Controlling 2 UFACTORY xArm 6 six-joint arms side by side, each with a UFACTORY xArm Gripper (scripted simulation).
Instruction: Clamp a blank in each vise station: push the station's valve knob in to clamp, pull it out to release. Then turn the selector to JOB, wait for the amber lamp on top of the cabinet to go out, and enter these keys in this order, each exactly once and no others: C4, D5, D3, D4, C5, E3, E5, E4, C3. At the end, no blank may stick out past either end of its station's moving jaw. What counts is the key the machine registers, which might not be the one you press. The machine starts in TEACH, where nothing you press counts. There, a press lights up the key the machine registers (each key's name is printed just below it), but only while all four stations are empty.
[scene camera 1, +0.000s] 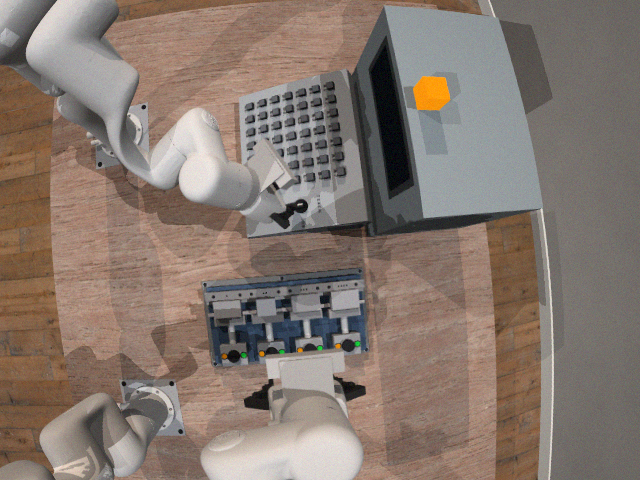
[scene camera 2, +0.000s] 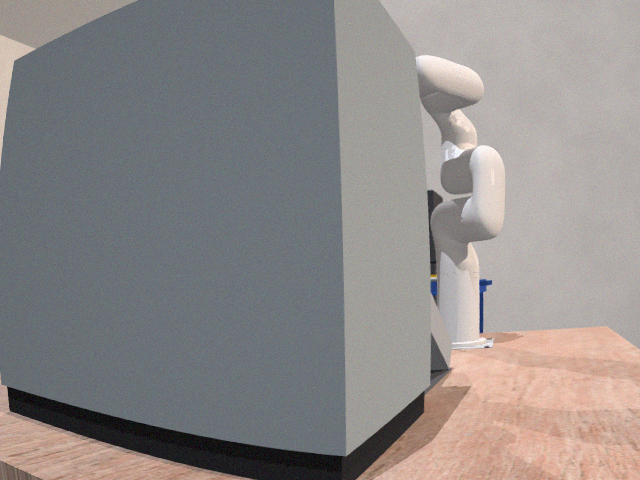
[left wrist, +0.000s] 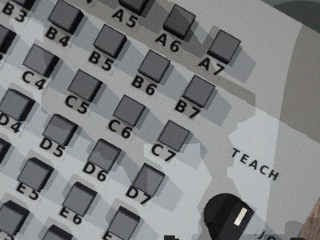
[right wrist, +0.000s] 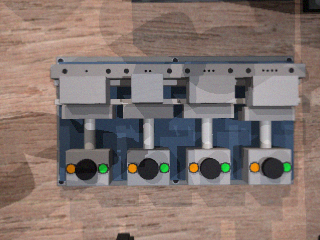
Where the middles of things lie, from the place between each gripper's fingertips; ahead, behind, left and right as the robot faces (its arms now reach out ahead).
Right now the key D5 (left wrist: 60, 130) is 12 cm to the left of my left hand (scene camera 1: 283, 200), 7 cm below it and 4 cm ahead of it. The rest, counted from my left hand: key C4 (left wrist: 43, 62): 15 cm to the left, 8 cm ahead, 5 cm below; key panel (scene camera 1: 341, 202): 11 cm below, 10 cm to the left, 7 cm ahead; key E5 (left wrist: 35, 173): 12 cm to the left, 8 cm below, 1 cm ahead.
The key D5 is 60 mm ahead of my right hand (scene camera 1: 300, 383), 440 mm to the left of it and 270 mm below it. The rest, counted from my right hand: key C4: 90 mm ahead, 470 mm to the left, 250 mm below; key panel: 80 mm ahead, 420 mm to the left, 310 mm below; key E5: 30 mm ahead, 440 mm to the left, 280 mm below.
